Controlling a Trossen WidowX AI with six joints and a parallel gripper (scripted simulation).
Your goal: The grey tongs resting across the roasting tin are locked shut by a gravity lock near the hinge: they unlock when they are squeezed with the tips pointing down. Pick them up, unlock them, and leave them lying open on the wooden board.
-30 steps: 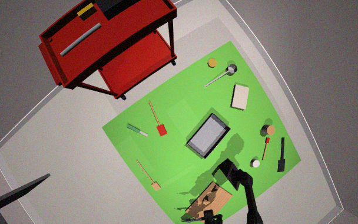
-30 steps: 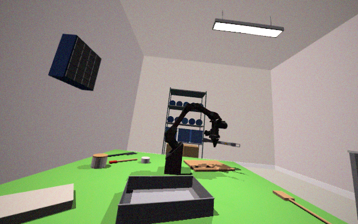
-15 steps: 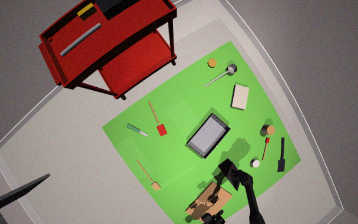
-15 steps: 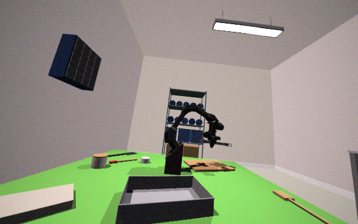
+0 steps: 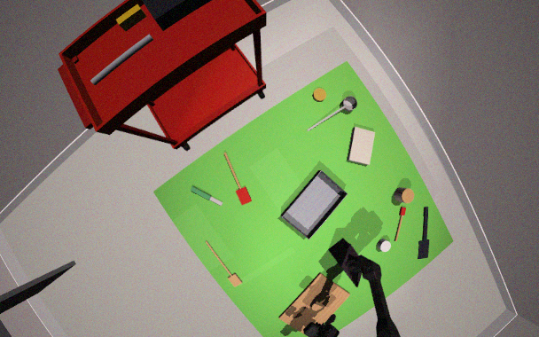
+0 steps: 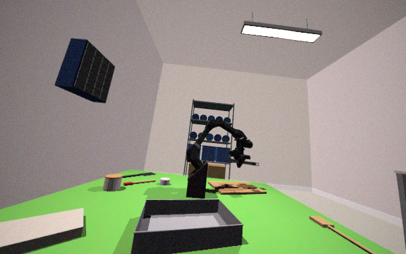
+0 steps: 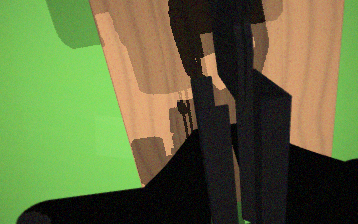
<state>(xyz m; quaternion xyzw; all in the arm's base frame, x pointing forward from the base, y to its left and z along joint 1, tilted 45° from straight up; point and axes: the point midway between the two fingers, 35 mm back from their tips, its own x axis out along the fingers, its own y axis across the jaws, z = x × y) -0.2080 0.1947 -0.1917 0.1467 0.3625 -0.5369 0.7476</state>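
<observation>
The wooden board is 30 mm behind my gripper tip, 10 mm to the right of it and 150 mm below it. From my gripper tip the other things lie so: black tool: 10 mm behind, 780 mm to the right, 150 mm below; grey roasting tin: 520 mm ahead, 260 mm to the right, 130 mm below; red brush: 180 mm ahead, 680 mm to the right, 150 mm below.
</observation>
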